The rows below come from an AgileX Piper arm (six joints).
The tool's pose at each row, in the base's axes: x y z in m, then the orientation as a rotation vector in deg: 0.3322 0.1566 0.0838 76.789 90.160 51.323; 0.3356 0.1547 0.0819 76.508 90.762 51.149; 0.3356 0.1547 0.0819 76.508 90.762 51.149; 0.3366 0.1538 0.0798 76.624 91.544 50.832; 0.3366 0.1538 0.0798 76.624 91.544 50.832; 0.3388 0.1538 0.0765 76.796 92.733 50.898; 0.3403 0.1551 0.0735 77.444 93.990 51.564; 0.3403 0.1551 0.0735 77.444 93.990 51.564
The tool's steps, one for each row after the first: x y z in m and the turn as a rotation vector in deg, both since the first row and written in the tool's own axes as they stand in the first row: -0.0018 -0.0008 0.0039 0.237 0.298 -0.412; -0.0018 -0.0008 0.0039 0.237 0.298 -0.412; -0.0024 -0.0025 0.0056 0.854 0.624 -0.669; -0.0024 -0.0025 0.0056 0.854 0.624 -0.669; -0.0020 -0.0047 0.0089 1.597 1.455 -0.812; -0.0003 -0.0067 0.0114 2.440 2.686 -0.387; -0.0003 -0.0067 0.0114 2.440 2.686 -0.387
